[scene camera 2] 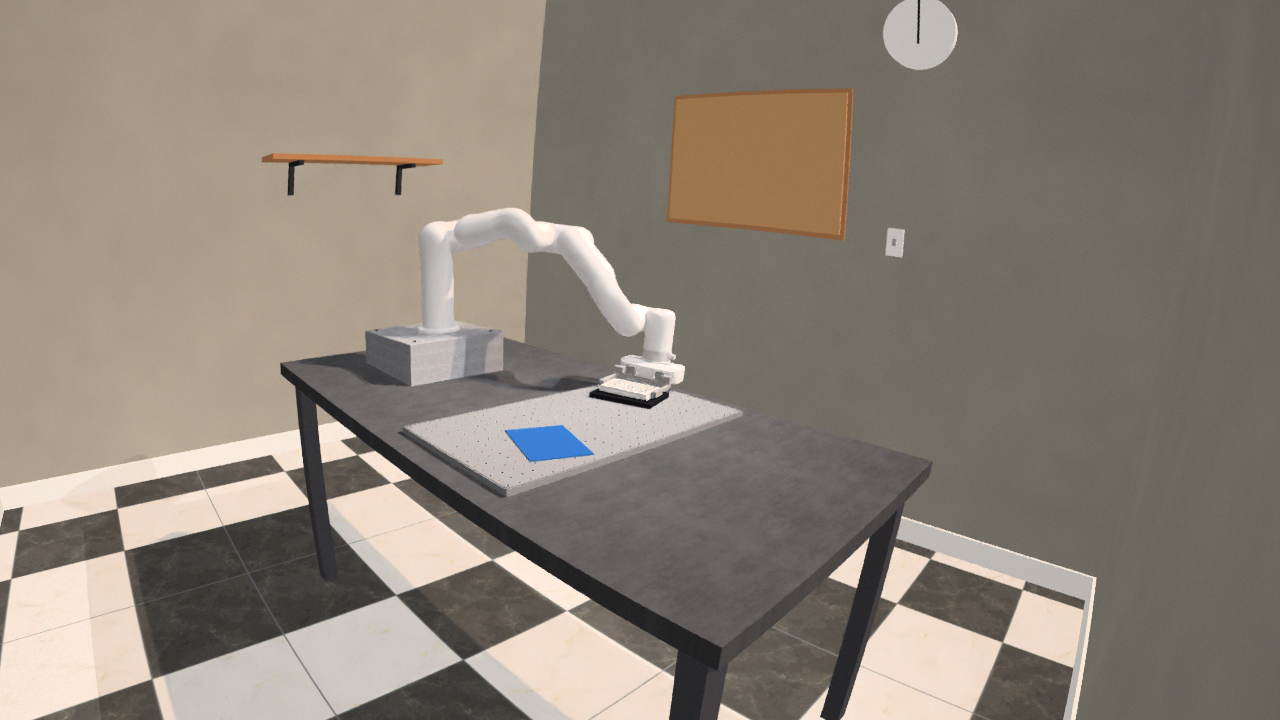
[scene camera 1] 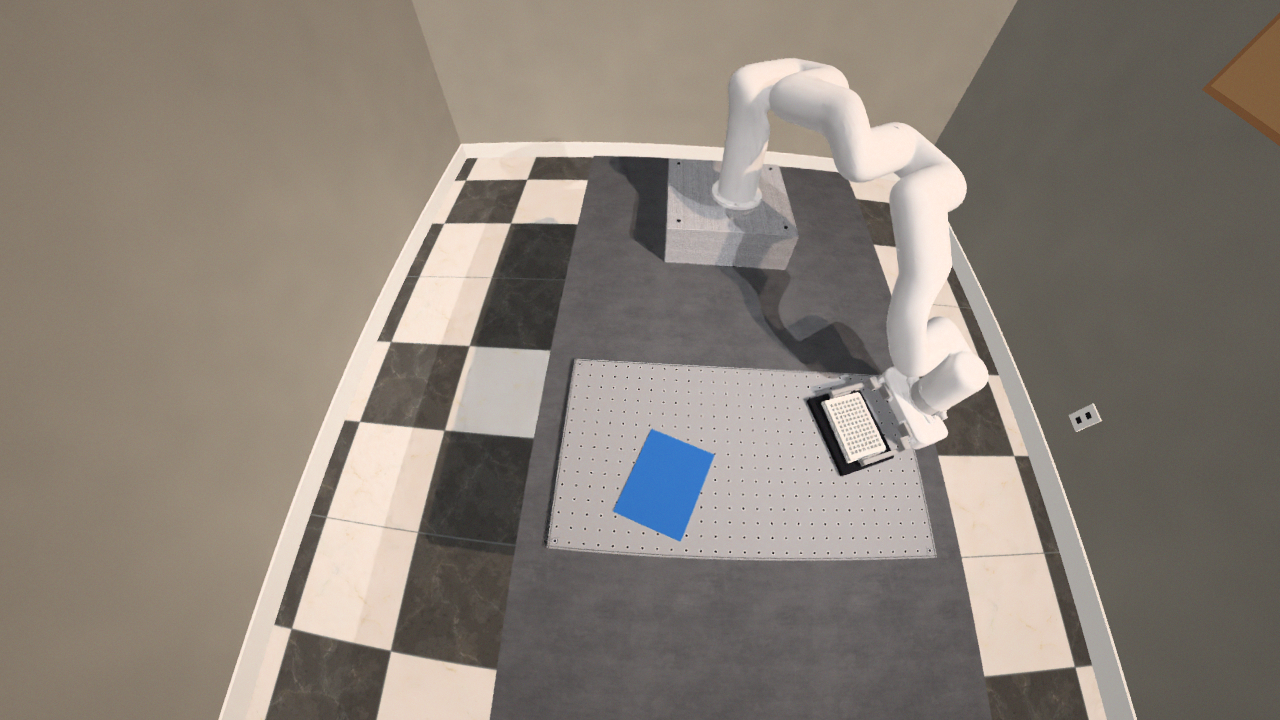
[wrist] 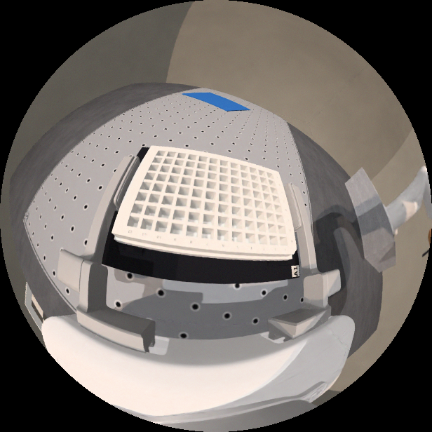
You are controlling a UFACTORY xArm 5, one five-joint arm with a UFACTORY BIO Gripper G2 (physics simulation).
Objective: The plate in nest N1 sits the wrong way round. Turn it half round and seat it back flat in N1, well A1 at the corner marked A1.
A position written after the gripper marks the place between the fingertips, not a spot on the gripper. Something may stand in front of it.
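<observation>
Black nest (scene camera 1: 822, 421), (wrist: 155, 263). Well plate (scene camera 1: 854, 429), (scene camera 2: 635, 390), (wrist: 189, 202). Gripper (scene camera 1: 845, 428), (scene camera 2: 626, 389), (wrist: 216, 171).
</observation>
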